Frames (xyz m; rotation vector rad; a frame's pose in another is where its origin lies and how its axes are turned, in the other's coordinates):
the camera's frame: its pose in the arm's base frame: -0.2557 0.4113 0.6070 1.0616 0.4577 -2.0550
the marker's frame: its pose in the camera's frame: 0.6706 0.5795 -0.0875 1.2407 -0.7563 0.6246
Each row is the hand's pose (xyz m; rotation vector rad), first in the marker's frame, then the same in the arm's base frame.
Working: the marker's frame: its pose in the arm's base frame: -0.0087 -0.2212 0.0307 0.7403 -1.4947 -1.8385

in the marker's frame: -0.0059 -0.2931 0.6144 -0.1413 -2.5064 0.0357
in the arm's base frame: -0.5133 0.2031 -0.1389 1.5132 1.1308 1.2842
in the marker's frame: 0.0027 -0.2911 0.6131 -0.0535 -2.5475 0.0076
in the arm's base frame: -0.5175 0.1954 -0.1375 1.4777 1.1482 1.2039
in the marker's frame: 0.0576 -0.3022 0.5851 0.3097 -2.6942 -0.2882
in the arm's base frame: -0.5322 0.1372 -0.1552 1.2220 1.1155 0.9019
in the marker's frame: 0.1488 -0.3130 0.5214 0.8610 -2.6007 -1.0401
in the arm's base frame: -0.5425 0.0288 -0.1804 0.6290 0.9677 0.5810
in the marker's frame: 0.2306 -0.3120 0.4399 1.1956 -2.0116 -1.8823
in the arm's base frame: -0.5317 -0.0850 -0.1972 -0.0743 0.7378 0.4398
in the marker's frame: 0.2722 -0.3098 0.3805 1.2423 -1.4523 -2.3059
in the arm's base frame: -0.5123 -0.1541 -0.2076 -0.5226 0.5605 0.4143
